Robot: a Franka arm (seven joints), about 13 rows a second.
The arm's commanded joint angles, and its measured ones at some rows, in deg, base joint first. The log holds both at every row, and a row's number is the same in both.
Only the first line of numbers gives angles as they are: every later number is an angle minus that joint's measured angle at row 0.
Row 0, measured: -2.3 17.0 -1.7 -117.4 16.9 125.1 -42.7
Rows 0 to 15, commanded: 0.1 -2.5 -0.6 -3.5 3.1 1.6 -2.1; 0.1 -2.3 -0.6 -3.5 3.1 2.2 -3.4; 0.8 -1.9 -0.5 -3.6 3.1 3.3 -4.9; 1.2 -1.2 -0.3 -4.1 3.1 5.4 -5.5; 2.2 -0.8 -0.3 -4.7 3.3 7.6 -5.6; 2.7 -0.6 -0.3 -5.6 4.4 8.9 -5.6; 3.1 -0.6 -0.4 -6.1 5.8 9.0 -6.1; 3.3 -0.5 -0.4 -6.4 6.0 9.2 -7.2; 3.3 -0.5 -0.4 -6.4 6.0 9.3 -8.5; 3.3 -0.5 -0.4 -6.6 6.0 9.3 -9.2; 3.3 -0.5 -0.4 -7.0 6.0 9.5 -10.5; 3.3 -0.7 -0.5 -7.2 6.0 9.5 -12.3; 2.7 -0.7 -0.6 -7.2 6.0 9.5 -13.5; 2.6 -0.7 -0.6 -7.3 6.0 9.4 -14.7; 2.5 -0.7 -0.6 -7.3 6.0 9.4 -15.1; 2.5 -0.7 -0.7 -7.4 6.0 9.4 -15.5
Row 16, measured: 2.7 0.2 -0.6 -6.2 4.3 8.7 -13.2
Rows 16 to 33, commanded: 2.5 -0.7 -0.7 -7.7 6.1 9.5 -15.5; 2.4 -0.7 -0.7 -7.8 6.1 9.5 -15.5; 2.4 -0.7 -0.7 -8.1 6.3 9.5 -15.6; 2.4 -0.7 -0.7 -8.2 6.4 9.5 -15.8; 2.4 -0.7 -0.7 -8.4 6.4 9.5 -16.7; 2.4 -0.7 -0.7 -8.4 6.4 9.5 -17.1; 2.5 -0.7 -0.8 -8.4 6.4 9.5 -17.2; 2.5 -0.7 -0.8 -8.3 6.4 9.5 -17.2; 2.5 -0.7 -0.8 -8.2 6.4 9.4 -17.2; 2.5 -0.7 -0.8 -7.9 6.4 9.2 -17.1; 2.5 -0.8 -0.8 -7.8 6.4 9.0 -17.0; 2.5 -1.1 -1.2 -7.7 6.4 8.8 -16.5; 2.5 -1.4 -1.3 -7.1 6.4 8.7 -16.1; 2.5 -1.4 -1.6 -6.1 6.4 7.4 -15.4; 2.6 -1.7 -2.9 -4.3 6.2 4.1 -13.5; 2.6 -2.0 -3.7 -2.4 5.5 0.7 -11.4; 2.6 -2.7 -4.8 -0.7 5.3 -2.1 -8.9; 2.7 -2.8 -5.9 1.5 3.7 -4.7 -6.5
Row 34, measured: 2.6 -1.3 -4.2 -2.0 4.4 0.7 -10.8
